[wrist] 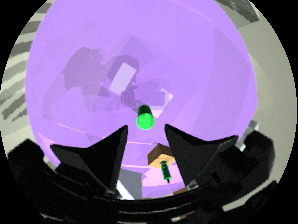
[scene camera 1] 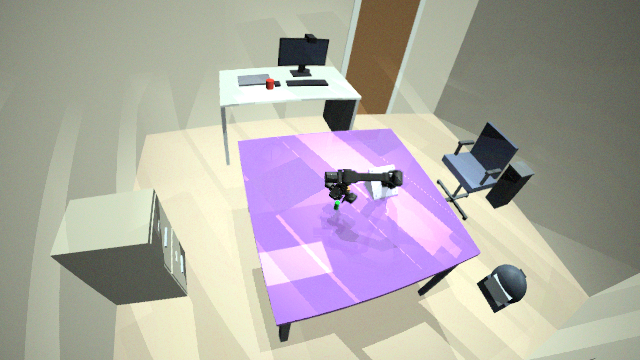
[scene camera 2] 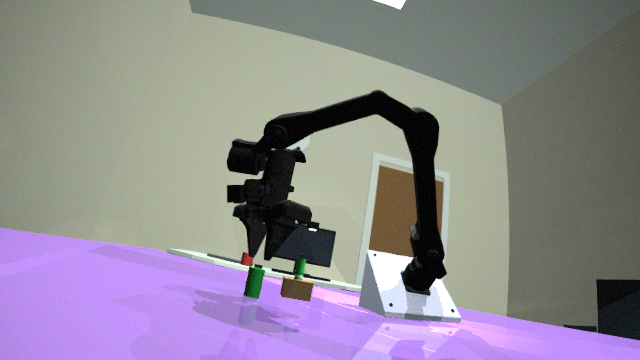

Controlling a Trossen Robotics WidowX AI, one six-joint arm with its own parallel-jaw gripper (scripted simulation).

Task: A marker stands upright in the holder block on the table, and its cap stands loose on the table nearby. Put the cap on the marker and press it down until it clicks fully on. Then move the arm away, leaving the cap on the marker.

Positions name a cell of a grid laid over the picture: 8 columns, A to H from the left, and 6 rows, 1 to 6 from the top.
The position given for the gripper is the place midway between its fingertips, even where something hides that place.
In view: the gripper (scene camera 2: D5).
The gripper also shows in the wrist view (wrist: D4).
